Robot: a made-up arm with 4 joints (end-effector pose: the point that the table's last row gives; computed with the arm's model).
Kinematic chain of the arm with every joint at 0, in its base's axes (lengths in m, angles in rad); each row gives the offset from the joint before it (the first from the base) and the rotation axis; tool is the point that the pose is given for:
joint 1: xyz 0 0 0.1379 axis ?
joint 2: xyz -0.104 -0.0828 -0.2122 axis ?
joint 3: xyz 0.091 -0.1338 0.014 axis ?
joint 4: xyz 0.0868 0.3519 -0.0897 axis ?
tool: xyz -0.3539 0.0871 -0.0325
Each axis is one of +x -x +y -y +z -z.
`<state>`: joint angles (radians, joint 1 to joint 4).
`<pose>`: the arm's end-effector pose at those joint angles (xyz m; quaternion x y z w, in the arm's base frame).
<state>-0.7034 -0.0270 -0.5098 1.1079</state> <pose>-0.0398 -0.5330 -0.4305 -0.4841 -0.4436 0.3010 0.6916</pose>
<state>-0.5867 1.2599 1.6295 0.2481</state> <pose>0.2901 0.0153 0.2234 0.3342 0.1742 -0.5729 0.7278</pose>
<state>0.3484 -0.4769 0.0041 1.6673</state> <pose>0.3072 0.3732 -0.2329 0.0846 -0.8647 -0.1533 0.4707</pose>
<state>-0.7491 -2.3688 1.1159 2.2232</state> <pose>-0.5810 0.1442 -0.1354 -0.6973 0.5768 -0.2681 0.3305</pose>
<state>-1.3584 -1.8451 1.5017 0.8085</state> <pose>-0.5029 -0.3228 -0.1168 0.3502 -0.3397 0.7086 0.5097</pose>
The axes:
joint 1: +x
joint 2: +y
joint 3: +x
joint 4: -y

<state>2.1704 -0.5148 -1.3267 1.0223</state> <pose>0.1658 0.8198 0.0841 0.2228 -0.3923 -0.4122 0.7915</pose>
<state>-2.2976 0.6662 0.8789 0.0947</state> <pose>-0.0825 -0.0526 -0.0605 -0.6303 -0.0396 -0.2974 0.7160</pose>
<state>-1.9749 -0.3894 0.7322 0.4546</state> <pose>-0.2597 -0.2663 -0.0672 -0.5139 -0.2204 0.3128 0.7678</pose>
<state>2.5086 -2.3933 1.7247 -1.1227</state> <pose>-0.3827 0.7076 0.2630 0.4537 -0.8292 -0.1347 0.2973</pose>
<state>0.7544 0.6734 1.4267 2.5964</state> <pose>0.5424 0.2016 0.0539 0.1204 -0.3360 -0.8355 0.4178</pose>
